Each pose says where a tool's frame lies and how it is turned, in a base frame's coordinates. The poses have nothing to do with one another.
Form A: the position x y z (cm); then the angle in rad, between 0 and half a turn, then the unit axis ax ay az.
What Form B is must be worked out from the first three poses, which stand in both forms.
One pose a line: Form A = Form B
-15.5 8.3 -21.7 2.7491 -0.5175 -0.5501 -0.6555 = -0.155 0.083 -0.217 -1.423 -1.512 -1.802
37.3 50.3 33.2 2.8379 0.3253 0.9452 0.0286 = 0.373 0.503 0.332 0.923 2.682 0.081
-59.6 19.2 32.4 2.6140 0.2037 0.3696 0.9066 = -0.596 0.192 0.324 0.532 0.966 2.370
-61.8 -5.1 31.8 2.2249 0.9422 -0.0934 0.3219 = -0.618 -0.051 0.318 2.096 -0.208 0.716
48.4 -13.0 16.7 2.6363 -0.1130 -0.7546 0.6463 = 0.484 -0.130 0.167 -0.298 -1.989 1.704
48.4 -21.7 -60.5 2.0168 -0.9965 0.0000 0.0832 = 0.484 -0.217 -0.605 -2.010 0.000 0.168
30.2 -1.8 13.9 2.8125 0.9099 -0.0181 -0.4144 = 0.302 -0.018 0.139 2.559 -0.051 -1.166
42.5 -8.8 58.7 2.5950 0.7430 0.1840 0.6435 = 0.425 -0.088 0.587 1.928 0.477 1.670
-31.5 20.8 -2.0 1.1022 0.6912 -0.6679 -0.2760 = -0.315 0.208 -0.020 0.762 -0.736 -0.304
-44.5 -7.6 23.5 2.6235 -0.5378 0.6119 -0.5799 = -0.445 -0.076 0.235 -1.411 1.605 -1.521
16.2 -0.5 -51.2 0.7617 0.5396 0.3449 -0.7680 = 0.162 -0.005 -0.512 0.411 0.263 -0.585
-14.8 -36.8 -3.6 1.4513 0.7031 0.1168 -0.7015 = -0.148 -0.368 -0.036 1.020 0.170 -1.018
